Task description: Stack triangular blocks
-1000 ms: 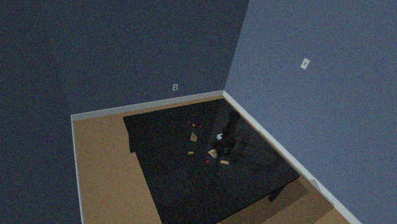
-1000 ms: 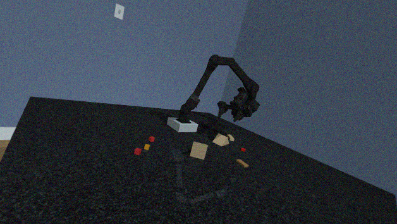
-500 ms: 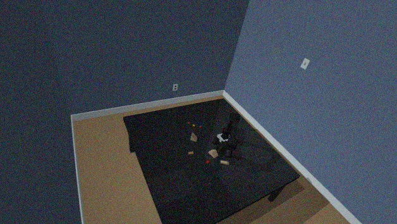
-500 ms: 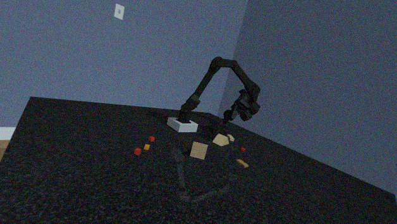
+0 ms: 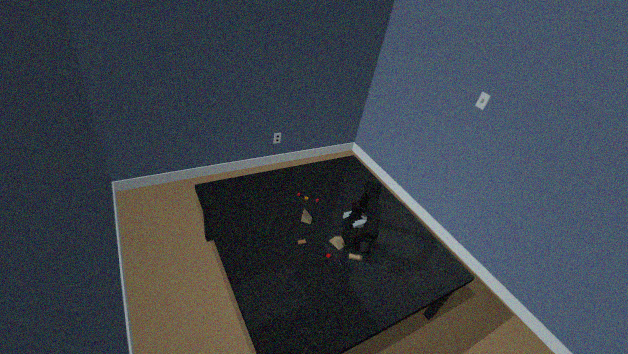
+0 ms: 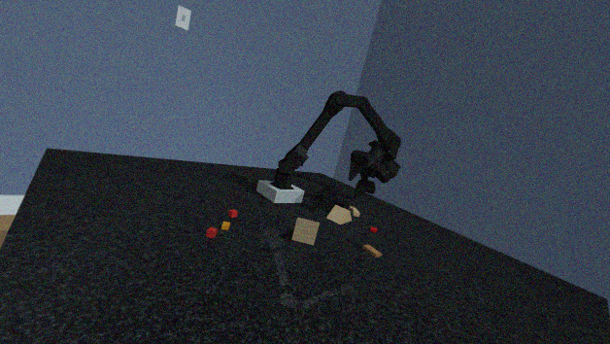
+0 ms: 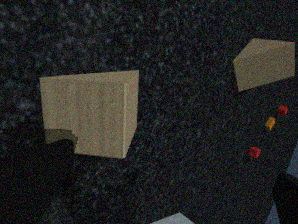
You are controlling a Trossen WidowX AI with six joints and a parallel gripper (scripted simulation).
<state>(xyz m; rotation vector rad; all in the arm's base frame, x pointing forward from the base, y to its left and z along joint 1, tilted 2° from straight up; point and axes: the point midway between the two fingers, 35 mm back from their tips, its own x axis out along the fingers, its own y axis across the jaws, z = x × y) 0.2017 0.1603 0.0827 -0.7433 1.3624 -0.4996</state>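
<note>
Now: gripper tip 90 mm above the tan triangular block and 20 mm to the left of it. The rest, counted from my gripper tip: orange cube: 430 mm to the right, 100 mm below, 10 mm behind; then red cube: 100 mm below, 100 mm ahead, 40 mm to the left; then thin tan piece: 190 mm ahead, 110 mm below, 100 mm to the right.
</note>
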